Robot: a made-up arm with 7 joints. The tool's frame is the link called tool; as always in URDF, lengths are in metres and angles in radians.
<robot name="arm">
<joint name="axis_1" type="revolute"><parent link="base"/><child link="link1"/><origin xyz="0 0 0"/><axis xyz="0 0.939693 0.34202"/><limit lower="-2.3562" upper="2.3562"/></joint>
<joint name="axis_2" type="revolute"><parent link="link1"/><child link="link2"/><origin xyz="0 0 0"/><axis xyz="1 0 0"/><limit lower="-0.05" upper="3.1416"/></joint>
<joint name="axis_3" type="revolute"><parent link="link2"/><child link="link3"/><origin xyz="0 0 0"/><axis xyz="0 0 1"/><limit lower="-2.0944" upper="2.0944"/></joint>
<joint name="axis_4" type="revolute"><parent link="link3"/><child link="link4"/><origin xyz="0.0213 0 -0.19"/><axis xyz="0 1 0"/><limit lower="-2.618" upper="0.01"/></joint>
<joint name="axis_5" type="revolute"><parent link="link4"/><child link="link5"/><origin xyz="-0.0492 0 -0.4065"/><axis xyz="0 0 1"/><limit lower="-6.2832" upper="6.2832"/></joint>
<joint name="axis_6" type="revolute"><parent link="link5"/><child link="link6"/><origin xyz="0 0 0"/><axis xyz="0 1 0"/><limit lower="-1.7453" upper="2.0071"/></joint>
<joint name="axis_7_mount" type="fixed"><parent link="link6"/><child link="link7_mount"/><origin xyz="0 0 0"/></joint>
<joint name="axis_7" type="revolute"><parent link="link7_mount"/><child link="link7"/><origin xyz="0 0 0"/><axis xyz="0 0 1"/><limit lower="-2.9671" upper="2.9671"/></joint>
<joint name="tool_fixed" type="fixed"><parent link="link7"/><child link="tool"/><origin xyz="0 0 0"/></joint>
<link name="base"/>
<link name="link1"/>
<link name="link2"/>
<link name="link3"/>
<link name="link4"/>
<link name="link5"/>
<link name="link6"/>
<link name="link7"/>
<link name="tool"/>
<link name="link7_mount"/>
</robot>
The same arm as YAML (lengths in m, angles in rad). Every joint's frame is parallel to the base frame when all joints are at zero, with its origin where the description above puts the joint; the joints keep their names.
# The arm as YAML. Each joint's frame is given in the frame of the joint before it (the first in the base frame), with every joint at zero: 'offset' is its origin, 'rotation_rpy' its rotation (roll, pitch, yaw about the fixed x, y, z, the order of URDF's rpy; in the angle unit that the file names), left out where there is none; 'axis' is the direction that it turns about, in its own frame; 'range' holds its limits. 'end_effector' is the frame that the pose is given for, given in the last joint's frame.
length_unit: m
angle_unit: rad
chain:
  - id: axis_1
    offset: [0.0, 0.0, 0.0]
    axis: [0.0, 0.9397, 0.342]
    range: [-2.3562, 2.3562]
  - id: axis_2
    offset: [0.0, 0.0, 0.0]
    axis: [1.0, 0.0, 0.0]
    range: [-0.05, 3.1416]
  - id: axis_3
    offset: [0.0, 0.0, 0.0]
    axis: [0.0, 0.0, 1.0]
    range: [-2.0944, 2.0944]
  - id: axis_4
    offset: [0.0213, 0.0, -0.19]
    axis: [0.0, 1.0, 0.0]
    range: [-2.618, 0.01]
  - id: axis_5
    offset: [-0.0492, 0.0, -0.4065]
    axis: [0.0, 0.0, 1.0]
    range: [-6.2832, 6.2832]
  - id: axis_6
    offset: [0.0, 0.0, 0.0]
    axis: [0.0, 1.0, 0.0]
    range: [-1.7453, 2.0071]
  - id: axis_7
    offset: [0.0, 0.0, 0.0]
    axis: [0.0, 0.0, 1.0]
    range: [-2.9671, 2.9671]
end_effector:
  offset: [0.0, 0.0, 0.0]

